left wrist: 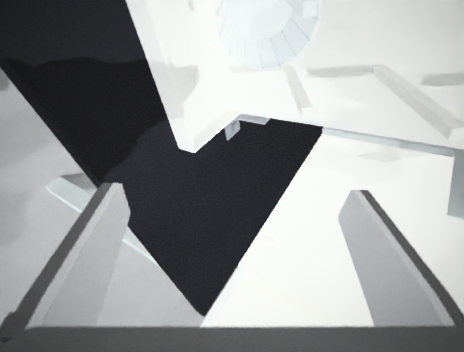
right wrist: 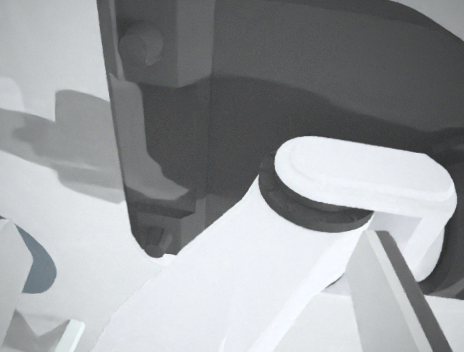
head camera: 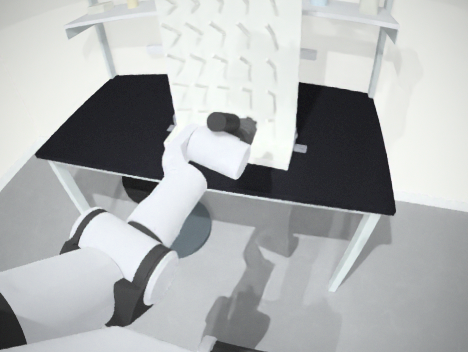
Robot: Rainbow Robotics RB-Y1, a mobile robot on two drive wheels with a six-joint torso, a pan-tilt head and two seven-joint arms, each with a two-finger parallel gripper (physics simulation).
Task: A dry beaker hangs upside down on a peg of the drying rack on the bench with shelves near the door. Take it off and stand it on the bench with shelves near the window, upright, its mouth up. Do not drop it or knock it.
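Places are measured from the robot's base along level axes (x ahead, y left, z up), in metres.
Pixels of known places: left gripper, fingertip midpoint: (left wrist: pixel 237 200); right gripper, fingertip midpoint: (right wrist: pixel 187 246).
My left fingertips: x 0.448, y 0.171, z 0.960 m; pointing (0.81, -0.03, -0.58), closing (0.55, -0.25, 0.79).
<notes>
Ahead of a thing's pixels: the offset from my left fingertips to its top centre. "spot": to the spot under its first point. Level surfaces: height alone.
The clear, pale beaker @(spot: dx +0.116, dy +0.029, dz -0.039 m) (left wrist: pixel 272 42) hangs on the white drying rack (head camera: pixel 275 156) (left wrist: pixel 350 105), at the top of the left wrist view; its peg cannot be made out. In the head view the left wrist and gripper hide it. The rack stands on the black-topped bench @(dz -0.198 m) (head camera: pixel 342 167) (left wrist: pixel 205 225). My left gripper (head camera: pixel 247 128) (left wrist: pixel 237 200) is open and empty, in front of the rack's lower part, with the beaker beyond its fingertips. One finger (right wrist: pixel 380 290) of my right gripper shows; the gripper is open, away from the rack. The bench near the window does not show.
A shelf @(dz +0.255 m) (head camera: pixel 345 16) with small items runs behind the rack. Pegs stick out above the left gripper in the head view. A stool base @(dx +0.267, dy +0.533, dz -0.930 m) (head camera: pixel 195 235) stands on the floor beneath the bench's front edge. White and dark robot body parts fill much of the right wrist view.
</notes>
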